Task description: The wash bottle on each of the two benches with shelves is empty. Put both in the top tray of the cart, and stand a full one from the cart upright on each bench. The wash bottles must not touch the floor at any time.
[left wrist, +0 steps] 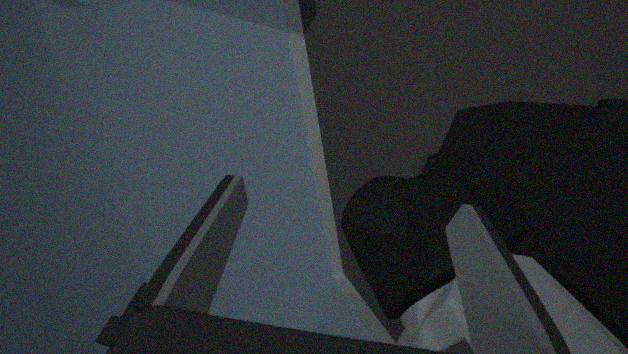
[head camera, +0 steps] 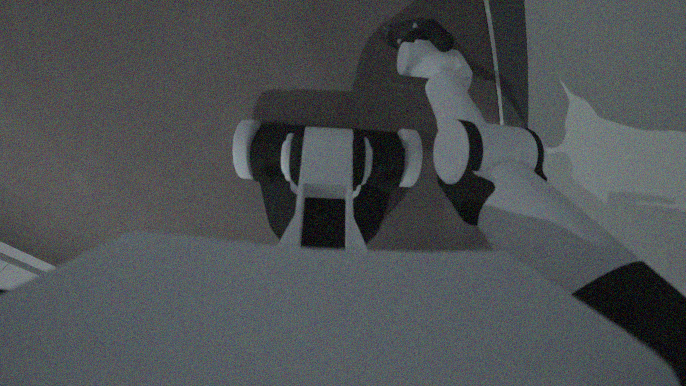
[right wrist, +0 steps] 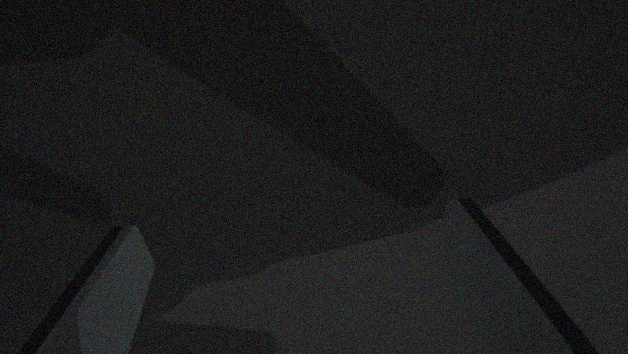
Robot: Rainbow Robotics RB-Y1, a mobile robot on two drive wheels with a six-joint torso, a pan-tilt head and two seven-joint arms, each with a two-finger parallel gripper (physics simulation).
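Places are measured from the robot's base along level axes (x back, y left, z down), in metres.
Pixels of known places: left gripper, fingertip midpoint: (left wrist: 347,203); right gripper, fingertip midpoint: (head camera: 400,24) (right wrist: 294,233).
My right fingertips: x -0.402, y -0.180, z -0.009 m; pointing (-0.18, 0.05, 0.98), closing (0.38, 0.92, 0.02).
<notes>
Behind a point stands the place of what it marks.
No wash bottle shows in the three views. My right gripper (head camera: 420,31) (right wrist: 294,233) @[x -0.402, y -0.180, z -0.009 m] is open and empty. In the head view it is a dark shape at the top, over the brown floor (head camera: 150,100) @[x -0.144, y 0.670, z -0.001 m]. In the dark right wrist view its fingers stand wide apart, with shadowed surfaces beyond them. My left gripper (left wrist: 347,203) @[x 0.390, y 0.220, z -0.433 m] is open and empty. Its left finger shows in front of a pale blue surface (left wrist: 150,125) @[x 1.676, y -0.365, z -0.952 m], its right finger in front of dark and white parts. The cart and the benches cannot be told for certain.
A thin pale edge (head camera: 493,60) @[x -0.357, y -0.502, z -0.016 m] runs down beside my right arm in the head view, with a grey surface (head camera: 600,60) @[x -0.447, y -0.444, z -0.396 m] farther right. A white-edged object (head camera: 20,265) @[x 1.438, y 3.183, z -0.125 m] shows at the lower left. The pale blue surface's straight edge (left wrist: 315,135) @[x 1.546, y -0.540, z -0.036 m] crosses the left wrist view.
</notes>
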